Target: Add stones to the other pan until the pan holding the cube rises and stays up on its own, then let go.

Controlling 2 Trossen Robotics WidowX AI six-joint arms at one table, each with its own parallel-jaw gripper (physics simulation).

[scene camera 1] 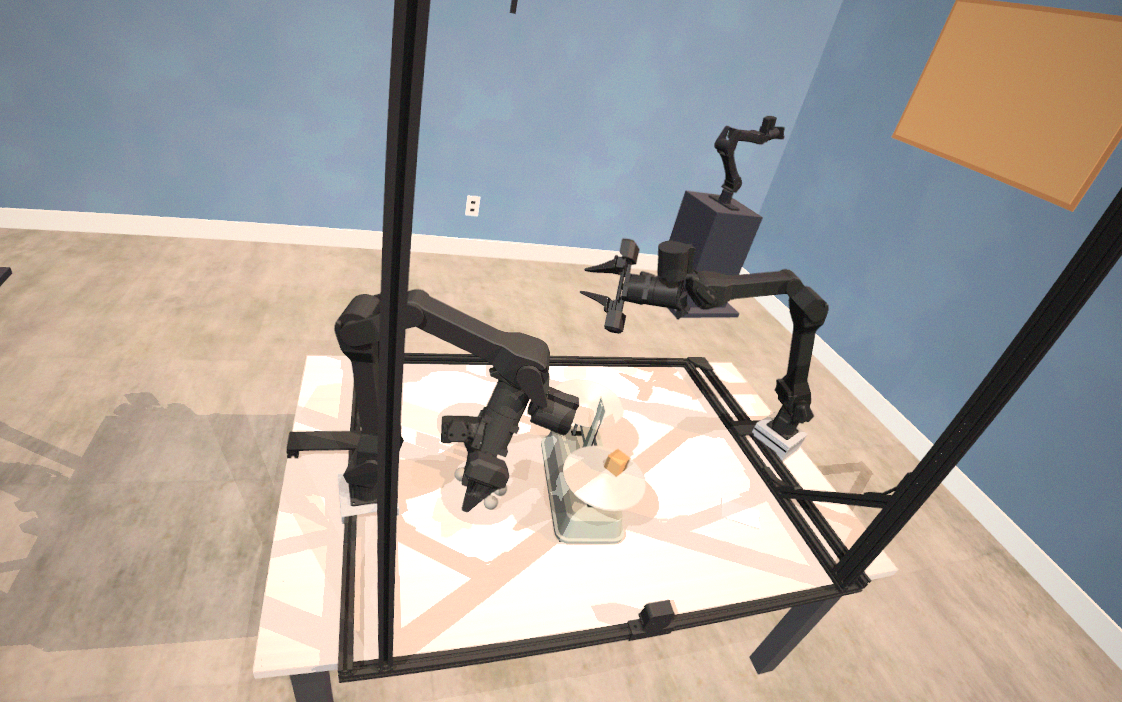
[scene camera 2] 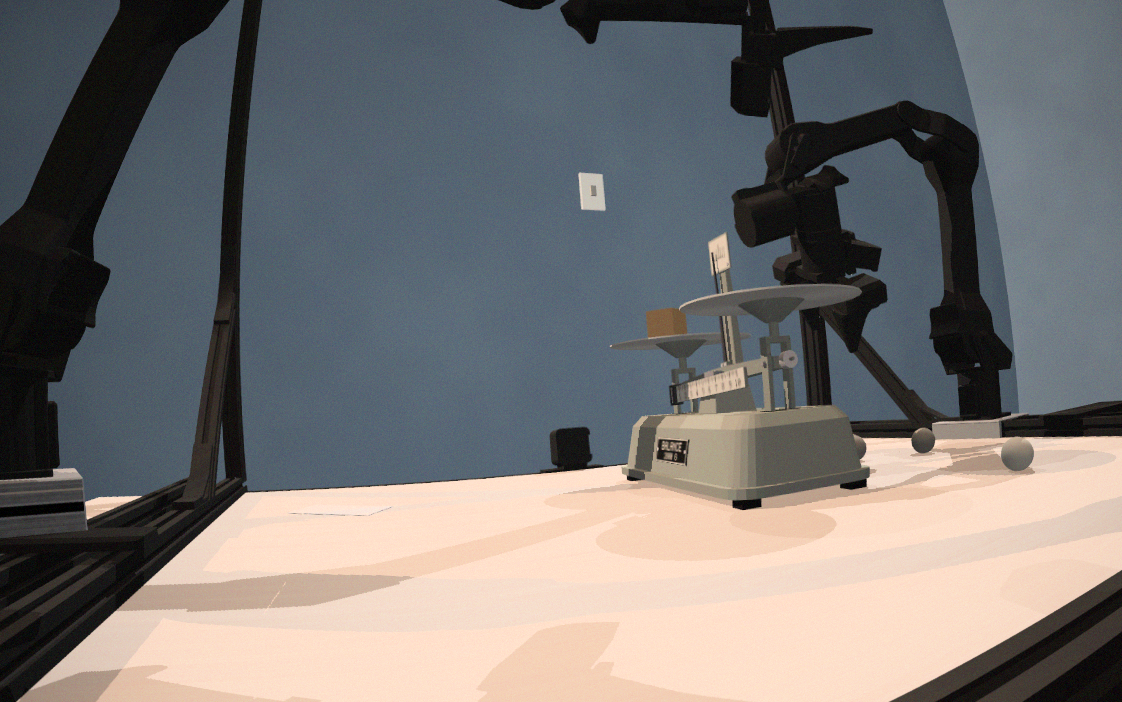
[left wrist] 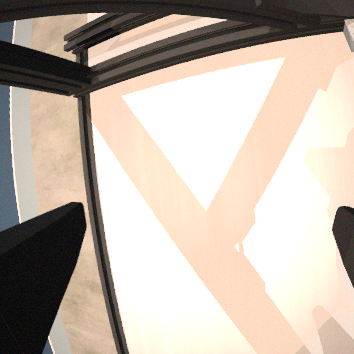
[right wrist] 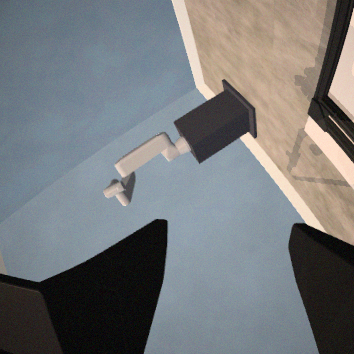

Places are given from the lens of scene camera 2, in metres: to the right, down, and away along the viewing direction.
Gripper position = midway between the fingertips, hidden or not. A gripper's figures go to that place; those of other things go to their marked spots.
my left gripper [scene camera 2: 833, 340]: 0.35, -0.01, 0.81
orange cube [scene camera 2: 670, 321]: 0.11, -0.03, 0.65
grey balance scale [scene camera 2: 729, 449]: 0.12, 0.07, 0.47
The marked spots on the grey balance scale and the orange cube are 0.21 m apart.
